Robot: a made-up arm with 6 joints.
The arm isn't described. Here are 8 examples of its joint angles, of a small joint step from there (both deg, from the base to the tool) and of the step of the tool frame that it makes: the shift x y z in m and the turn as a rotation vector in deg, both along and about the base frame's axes.
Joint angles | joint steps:
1: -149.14 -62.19 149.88 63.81 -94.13 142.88 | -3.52 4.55 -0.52 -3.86 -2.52 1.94
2: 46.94 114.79 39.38 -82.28 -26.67 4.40 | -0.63 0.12 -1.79 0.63 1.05 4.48
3: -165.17 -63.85 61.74 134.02 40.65 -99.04 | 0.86 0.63 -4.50 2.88 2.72 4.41
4: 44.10 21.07 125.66 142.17 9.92 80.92 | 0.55 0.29 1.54 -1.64 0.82 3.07
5: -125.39 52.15 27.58 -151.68 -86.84 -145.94 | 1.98 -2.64 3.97 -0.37 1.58 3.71
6: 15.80 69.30 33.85 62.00 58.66 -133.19 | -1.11 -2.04 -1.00 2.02 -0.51 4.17
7: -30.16 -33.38 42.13 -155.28 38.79 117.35 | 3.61 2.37 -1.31 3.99 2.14 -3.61
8: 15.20 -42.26 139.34 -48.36 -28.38 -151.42 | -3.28 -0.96 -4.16 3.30 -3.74 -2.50
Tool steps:
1: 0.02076 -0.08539 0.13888 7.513 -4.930 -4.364
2: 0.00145 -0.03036 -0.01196 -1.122 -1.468 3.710
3: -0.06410 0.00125 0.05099 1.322 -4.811 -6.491
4: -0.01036 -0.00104 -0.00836 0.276 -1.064 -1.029
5: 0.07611 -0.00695 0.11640 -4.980 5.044 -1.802
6: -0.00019 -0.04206 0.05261 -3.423 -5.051 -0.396
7: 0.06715 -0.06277 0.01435 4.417 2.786 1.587
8: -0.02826 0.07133 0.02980 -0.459 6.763 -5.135
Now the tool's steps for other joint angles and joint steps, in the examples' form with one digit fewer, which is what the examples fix.
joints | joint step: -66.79 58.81 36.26 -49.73 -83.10 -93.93 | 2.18 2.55 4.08 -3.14 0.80 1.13
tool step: 0.0866 0.0030 -0.0335 -1.49 -3.76 1.14
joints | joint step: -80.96 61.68 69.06 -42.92 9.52 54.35 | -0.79 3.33 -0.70 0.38 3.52 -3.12
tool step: -0.0281 -0.0508 -0.1117 1.45 -2.66 -2.47
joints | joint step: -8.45 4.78 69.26 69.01 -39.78 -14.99 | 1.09 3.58 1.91 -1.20 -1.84 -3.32
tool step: 0.1027 -0.0054 -0.0200 3.91 -0.21 3.31
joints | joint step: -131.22 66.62 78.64 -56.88 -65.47 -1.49 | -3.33 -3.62 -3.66 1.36 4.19 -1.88
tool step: -0.0798 0.1022 0.0779 -0.94 0.31 -7.76
